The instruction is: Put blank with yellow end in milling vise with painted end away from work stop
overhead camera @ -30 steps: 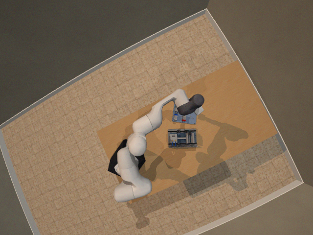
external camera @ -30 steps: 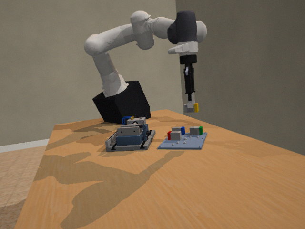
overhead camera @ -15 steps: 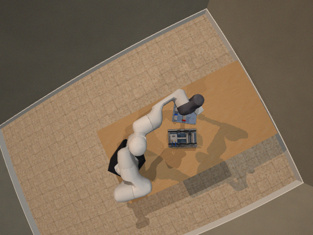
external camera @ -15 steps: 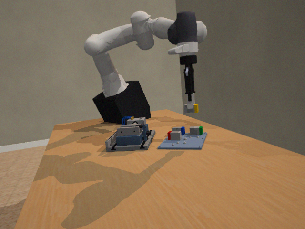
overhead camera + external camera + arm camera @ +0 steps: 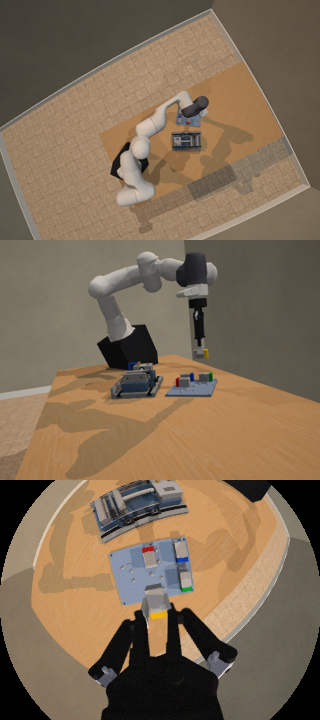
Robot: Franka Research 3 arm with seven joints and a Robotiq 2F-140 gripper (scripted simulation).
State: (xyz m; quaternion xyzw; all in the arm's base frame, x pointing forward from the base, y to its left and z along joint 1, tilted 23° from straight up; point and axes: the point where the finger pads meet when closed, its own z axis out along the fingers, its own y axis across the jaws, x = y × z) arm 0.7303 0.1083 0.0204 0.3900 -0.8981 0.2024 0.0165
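My hand is 40 mm above the yellow-ended blank. Round my hand: infeed plate: 30 mm behind, 30 mm to the right, 180 mm below; then red-ended blank: 60 mm behind, 60 mm to the right, 160 mm below; then green-ended blank: 60 mm behind, 60 mm to the left, 160 mm below.
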